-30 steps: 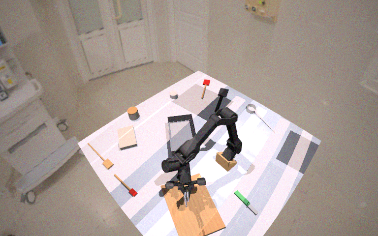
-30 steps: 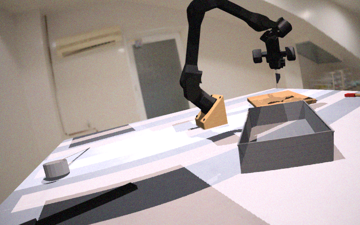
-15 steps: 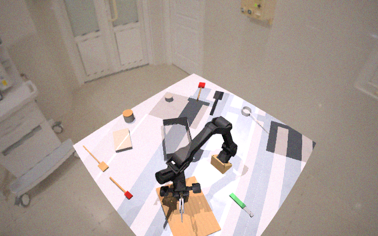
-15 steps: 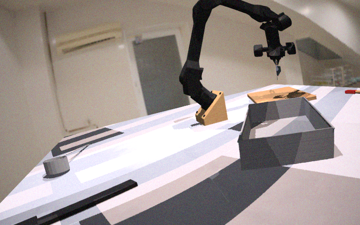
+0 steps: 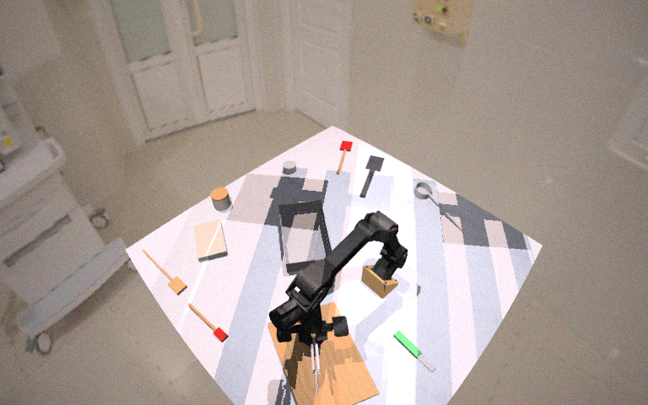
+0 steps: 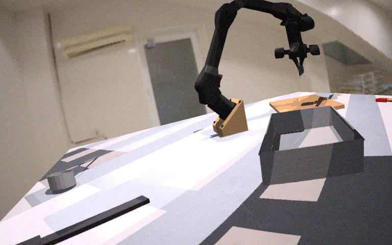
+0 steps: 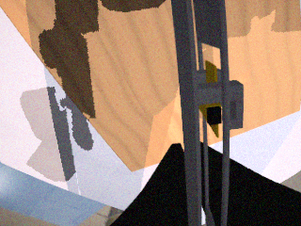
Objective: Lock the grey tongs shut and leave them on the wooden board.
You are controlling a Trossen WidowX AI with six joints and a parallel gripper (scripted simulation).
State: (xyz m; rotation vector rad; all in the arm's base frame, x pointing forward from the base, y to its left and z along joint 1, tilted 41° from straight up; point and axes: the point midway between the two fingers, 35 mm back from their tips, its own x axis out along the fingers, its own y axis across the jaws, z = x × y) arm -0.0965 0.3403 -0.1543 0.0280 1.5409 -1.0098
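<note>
My gripper tip is 10 mm short of the wooden board, 20 mm to the left of it and 130 mm above it. Round my gripper tip: green-handled knife: 180 mm behind, 270 mm to the right, 130 mm below; then grey roasting tin: 440 mm ahead, 280 mm to the right, 110 mm below; then pale block: 670 mm ahead, 40 mm to the left, 130 mm below.
</note>
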